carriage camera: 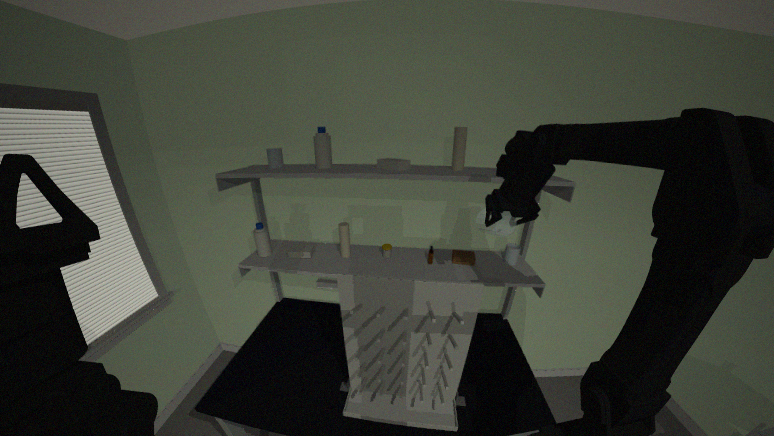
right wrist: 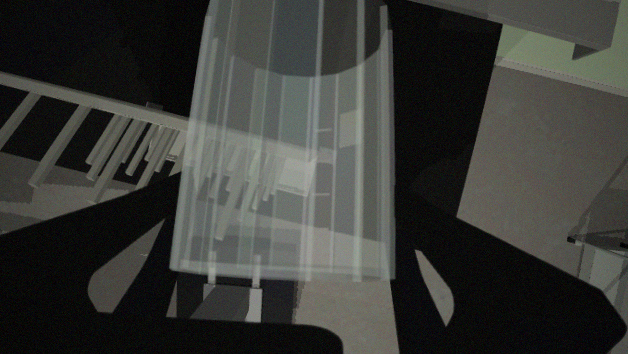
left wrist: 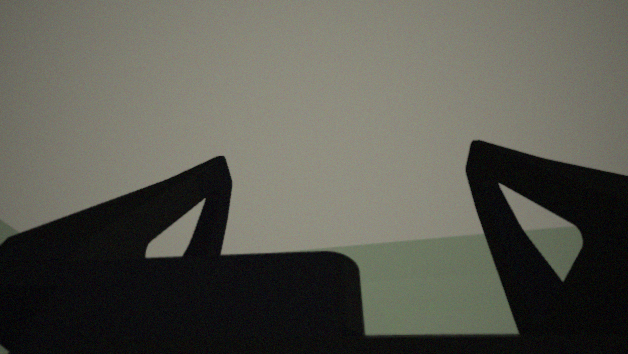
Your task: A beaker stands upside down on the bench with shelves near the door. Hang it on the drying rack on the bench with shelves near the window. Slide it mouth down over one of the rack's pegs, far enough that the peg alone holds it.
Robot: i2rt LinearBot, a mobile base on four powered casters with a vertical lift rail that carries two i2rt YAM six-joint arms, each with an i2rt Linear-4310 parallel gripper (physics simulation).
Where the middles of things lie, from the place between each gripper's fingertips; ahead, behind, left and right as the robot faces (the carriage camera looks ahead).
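Scene:
The clear glass beaker (right wrist: 288, 173) is 2 cm ahead of my right hand and 1 cm above it. As for my left gripper, it is now 37 cm short of the beaker, 67 cm to the left of it and 21 cm above it.

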